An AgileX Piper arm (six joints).
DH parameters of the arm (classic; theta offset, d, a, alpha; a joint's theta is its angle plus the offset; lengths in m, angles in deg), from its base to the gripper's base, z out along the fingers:
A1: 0 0.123 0 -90
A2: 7.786 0 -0.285 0
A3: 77.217 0 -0.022 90
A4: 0 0.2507 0 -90
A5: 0 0 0 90
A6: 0 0.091 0 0
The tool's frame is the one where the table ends.
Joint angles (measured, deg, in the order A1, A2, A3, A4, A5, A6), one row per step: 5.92 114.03 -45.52 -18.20 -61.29 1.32; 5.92 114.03 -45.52 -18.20 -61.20 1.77; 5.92 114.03 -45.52 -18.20 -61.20 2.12; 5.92 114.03 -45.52 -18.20 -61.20 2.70; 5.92 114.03 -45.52 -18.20 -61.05 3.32; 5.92 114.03 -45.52 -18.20 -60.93 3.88; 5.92 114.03 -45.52 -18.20 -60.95 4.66; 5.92 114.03 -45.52 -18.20 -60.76 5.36; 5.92 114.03 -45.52 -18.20 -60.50 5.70; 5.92 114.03 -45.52 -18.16 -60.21 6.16; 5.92 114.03 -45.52 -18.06 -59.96 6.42; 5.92 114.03 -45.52 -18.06 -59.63 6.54; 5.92 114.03 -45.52 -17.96 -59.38 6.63; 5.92 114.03 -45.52 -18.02 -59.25 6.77; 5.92 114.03 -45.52 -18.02 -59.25 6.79; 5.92 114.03 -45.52 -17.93 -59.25 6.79
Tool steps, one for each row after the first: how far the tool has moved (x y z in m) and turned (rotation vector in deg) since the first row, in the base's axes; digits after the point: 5 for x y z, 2 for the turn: 0.00000 -0.00002 -0.00014 0.38 0.25 -0.04; 0.00000 -0.00002 -0.00014 0.71 0.38 -0.06; 0.00000 -0.00002 -0.00014 1.24 0.59 -0.09; 0.00000 -0.00006 -0.00038 1.76 0.96 -0.15; 0.00000 -0.00009 -0.00057 2.24 1.28 -0.21; 0.00000 -0.00008 -0.00053 2.97 1.55 -0.25; -0.00001 -0.00013 -0.00083 3.54 1.98 -0.33; -0.00001 -0.00019 -0.00124 3.76 2.35 -0.40; 0.00000 -0.00032 -0.00169 4.10 2.78 -0.51; 0.00005 -0.00050 -0.00206 4.29 3.11 -0.67; 0.00003 -0.00059 -0.00258 4.28 3.45 -0.73; 0.00007 -0.00078 -0.00295 4.32 3.71 -0.87; 0.00003 -0.00074 -0.00316 4.37 3.88 -0.86; 0.00003 -0.00074 -0.00316 4.39 3.89 -0.86; 0.00008 -0.00085 -0.00315 4.43 3.89 -0.94
